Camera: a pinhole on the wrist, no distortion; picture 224 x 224 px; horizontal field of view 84.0 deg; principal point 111.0 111.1 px. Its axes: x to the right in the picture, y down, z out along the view. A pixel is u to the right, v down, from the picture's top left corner.
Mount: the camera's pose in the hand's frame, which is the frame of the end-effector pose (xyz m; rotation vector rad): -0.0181 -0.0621 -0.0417 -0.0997 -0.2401 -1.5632
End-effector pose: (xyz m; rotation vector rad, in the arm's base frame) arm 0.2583 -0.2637 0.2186 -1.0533 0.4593 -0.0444
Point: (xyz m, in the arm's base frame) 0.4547 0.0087 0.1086
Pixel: 40 184
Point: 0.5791 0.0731 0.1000
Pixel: 56 200
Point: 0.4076 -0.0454 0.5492
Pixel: 184 118
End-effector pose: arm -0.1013 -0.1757 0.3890 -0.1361 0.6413 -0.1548
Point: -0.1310 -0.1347 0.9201
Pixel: 136 36
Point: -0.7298 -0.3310 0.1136
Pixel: behind the camera
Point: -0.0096 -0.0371 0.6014
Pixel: 68 98
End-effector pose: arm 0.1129 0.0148 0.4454 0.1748 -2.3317 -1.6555
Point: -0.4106 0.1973 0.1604
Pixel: outside the picture
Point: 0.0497 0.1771 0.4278
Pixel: 84 141
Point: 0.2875 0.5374 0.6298
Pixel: 32 59
